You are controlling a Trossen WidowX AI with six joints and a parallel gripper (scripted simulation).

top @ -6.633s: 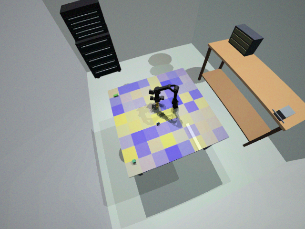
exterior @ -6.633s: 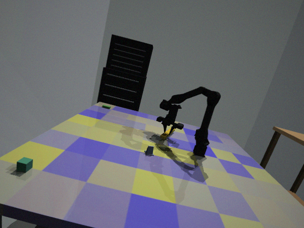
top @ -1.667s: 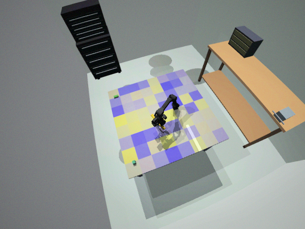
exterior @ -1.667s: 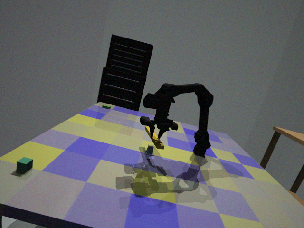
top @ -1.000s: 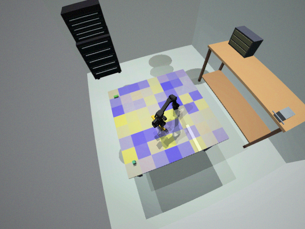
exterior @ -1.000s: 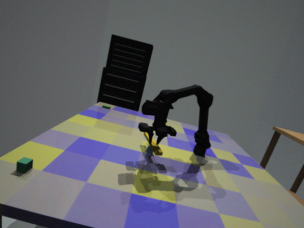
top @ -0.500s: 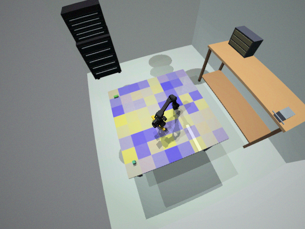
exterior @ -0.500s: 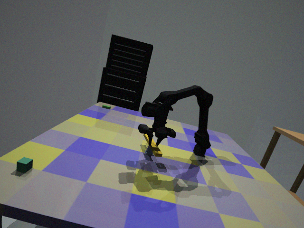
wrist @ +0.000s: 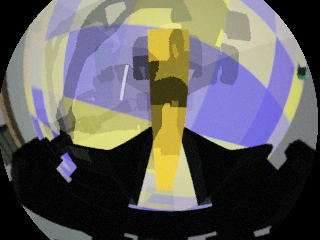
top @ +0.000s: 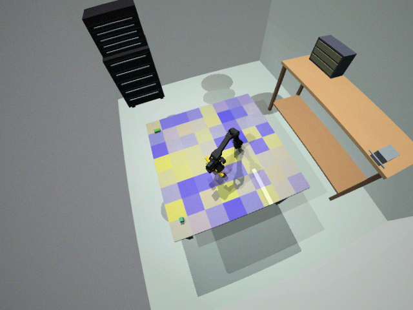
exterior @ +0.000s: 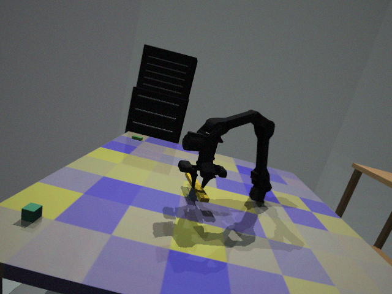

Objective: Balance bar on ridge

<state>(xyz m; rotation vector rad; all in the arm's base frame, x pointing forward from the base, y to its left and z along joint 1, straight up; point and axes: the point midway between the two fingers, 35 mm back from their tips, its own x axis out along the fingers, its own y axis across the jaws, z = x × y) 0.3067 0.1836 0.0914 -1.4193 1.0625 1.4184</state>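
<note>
Right now my gripper tip is 1 cm short of the yellow bar and 3 cm to the left of it. Round my gripper tip: flat green block (43 cm ahead, 68 cm to the right, 5 cm below); teal cube (43 cm ahead, 32 cm to the left, 4 cm below).
</note>
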